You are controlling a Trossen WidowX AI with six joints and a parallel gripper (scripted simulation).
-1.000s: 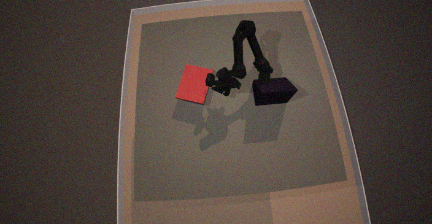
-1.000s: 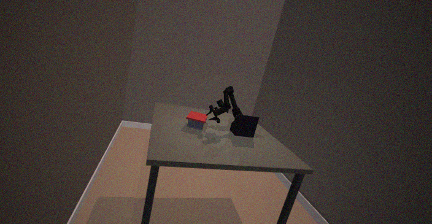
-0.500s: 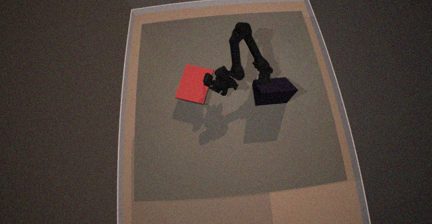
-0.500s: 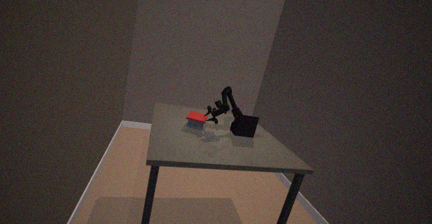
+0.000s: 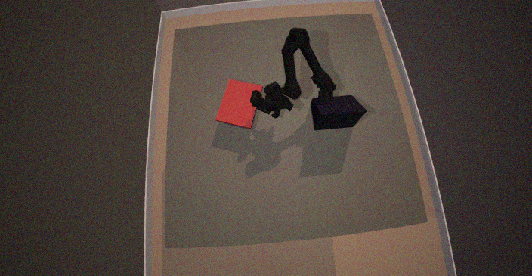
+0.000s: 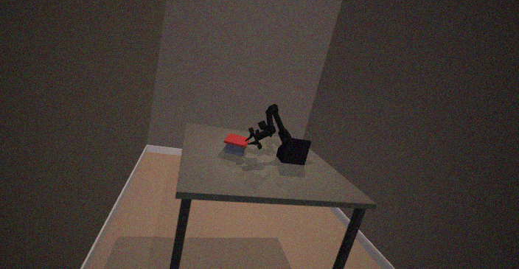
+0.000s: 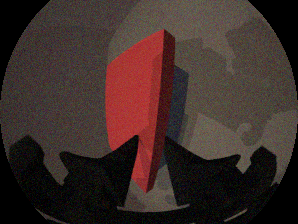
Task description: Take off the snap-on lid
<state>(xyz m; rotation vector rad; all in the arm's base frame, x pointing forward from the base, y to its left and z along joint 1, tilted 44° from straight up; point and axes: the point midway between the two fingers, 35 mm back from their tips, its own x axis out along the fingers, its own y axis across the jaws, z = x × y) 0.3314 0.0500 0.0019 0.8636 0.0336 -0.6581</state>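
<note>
Now: gripper tip 70 mm short of the red lid, 20 mm to the left of it and 10 mm below it. From my gripper tip the other things lie so: blue storage box (70 mm ahead, 40 mm below, 20 mm to the right).
</note>
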